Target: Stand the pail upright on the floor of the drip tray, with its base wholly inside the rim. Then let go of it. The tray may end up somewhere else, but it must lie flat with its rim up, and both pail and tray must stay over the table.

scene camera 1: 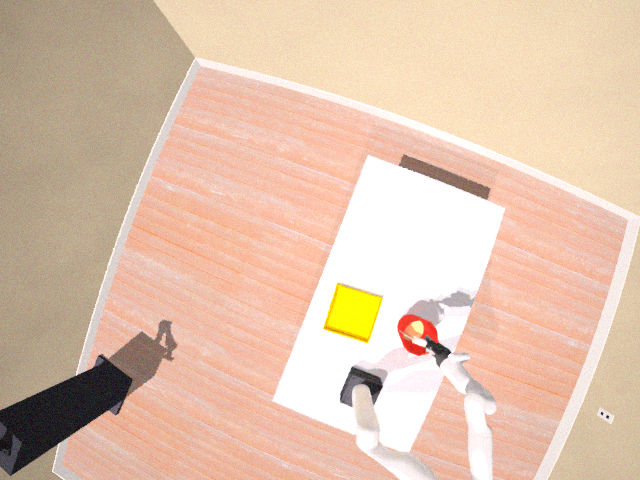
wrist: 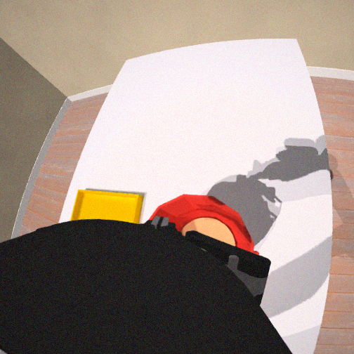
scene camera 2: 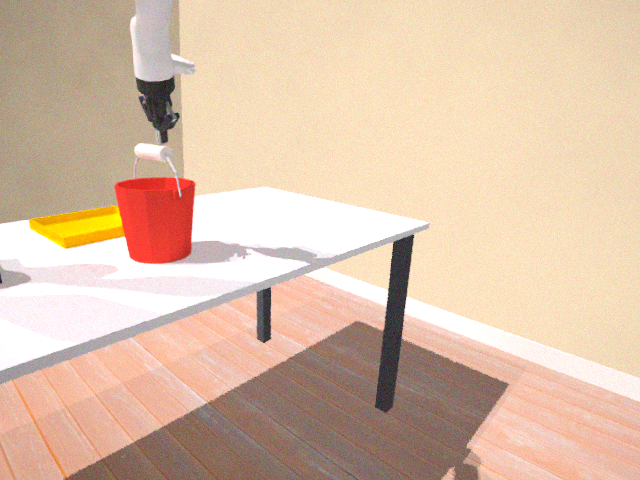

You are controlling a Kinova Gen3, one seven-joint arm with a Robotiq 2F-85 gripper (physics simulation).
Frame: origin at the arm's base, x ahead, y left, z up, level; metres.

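Seen in the pictures: gripper, between the fingertips: (scene camera 1: 426, 336) (scene camera 2: 162, 143); arm's base, origin of its link: (scene camera 1: 361, 392).
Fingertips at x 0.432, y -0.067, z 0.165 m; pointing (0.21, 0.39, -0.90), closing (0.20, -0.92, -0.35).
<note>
Pixels of each thing's top centre, then the offset from my fingertips to it. "pt": a spot on its surface instead. Level surfaces: height alone.
- red pail, a spot on its surface: (scene camera 2: 160, 227) pt dy -0.092, dx -0.050, dz -0.170 m
- white grip, centre of its top: (scene camera 2: 152, 145) (scene camera 1: 426, 344) dy -0.019, dx -0.030, dz -0.002 m
- yellow drip tray, centre of its top: (scene camera 2: 92, 219) (scene camera 1: 352, 314) dy +0.292, dx -0.107, dz -0.228 m
- white table, height of its surface: dz -0.254 m
The red pail (scene camera 1: 430, 328) (scene camera 2: 160, 227) (wrist: 185, 204) stands upright on the white table, beside the tray and apart from it. Its wire handle is raised, with a white grip (scene camera 1: 418, 341) (scene camera 2: 149, 151) above the pail's mouth. The yellow drip tray (scene camera 1: 353, 312) (scene camera 2: 82, 225) (wrist: 108, 207) lies flat with its rim up; the pail hides part of it in scene camera 2. My gripper (scene camera 2: 162, 138) is shut and empty, just above the white grip in scene camera 2. In the wrist view, the black gripper body covers part of the pail and tray.
The white table (scene camera 1: 413, 222) (scene camera 2: 268, 211) (wrist: 200, 110) carries both things. A dark base block (scene camera 1: 356, 390) with a white arm link above it is near the tray in scene camera 1. The table's long edge lies on the pail's far side from the tray. A black post (scene camera 1: 67, 408) stands off the table.
</note>
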